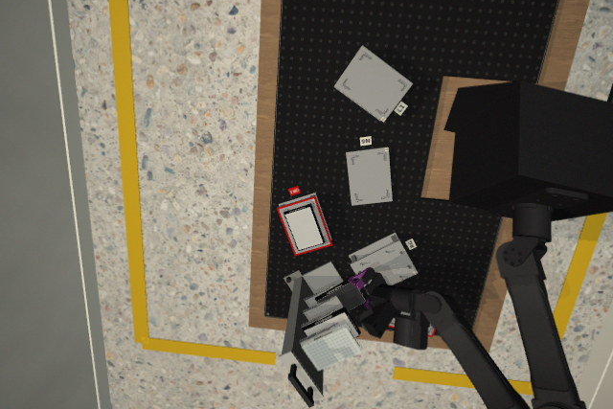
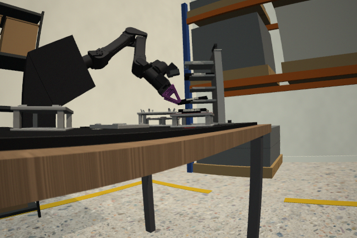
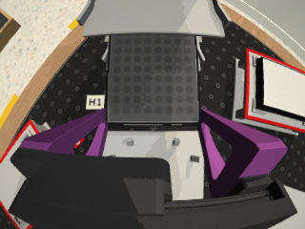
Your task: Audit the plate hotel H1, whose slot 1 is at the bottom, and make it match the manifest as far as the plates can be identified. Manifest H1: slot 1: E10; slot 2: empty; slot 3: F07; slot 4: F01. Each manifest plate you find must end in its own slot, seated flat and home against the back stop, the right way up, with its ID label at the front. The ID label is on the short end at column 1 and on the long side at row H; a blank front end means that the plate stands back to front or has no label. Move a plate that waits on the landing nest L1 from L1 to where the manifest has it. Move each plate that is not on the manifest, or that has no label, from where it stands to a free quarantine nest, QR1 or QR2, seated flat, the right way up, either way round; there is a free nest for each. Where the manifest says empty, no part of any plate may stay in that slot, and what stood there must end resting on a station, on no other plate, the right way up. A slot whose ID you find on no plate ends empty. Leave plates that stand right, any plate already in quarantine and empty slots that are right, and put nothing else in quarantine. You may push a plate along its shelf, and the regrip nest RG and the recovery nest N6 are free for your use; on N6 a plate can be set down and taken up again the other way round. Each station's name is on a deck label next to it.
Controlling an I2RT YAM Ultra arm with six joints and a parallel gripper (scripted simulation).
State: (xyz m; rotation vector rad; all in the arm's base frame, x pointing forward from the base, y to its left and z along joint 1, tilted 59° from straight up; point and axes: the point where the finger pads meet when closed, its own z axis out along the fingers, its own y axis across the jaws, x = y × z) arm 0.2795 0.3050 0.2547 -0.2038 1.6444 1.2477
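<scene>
Now: hand 70 mm past the regrip nest RG, 60 mm to the left of it and 50 mm above it. The rest, counted from my hand: H1 deck label (100 mm to the left, 100 mm below, 30 mm behind); then plate hotel H1 (130 mm ahead, 110 mm to the left, 50 mm above); then white well plate (160 mm above, 70 mm ahead, 60 mm to the left).
</scene>
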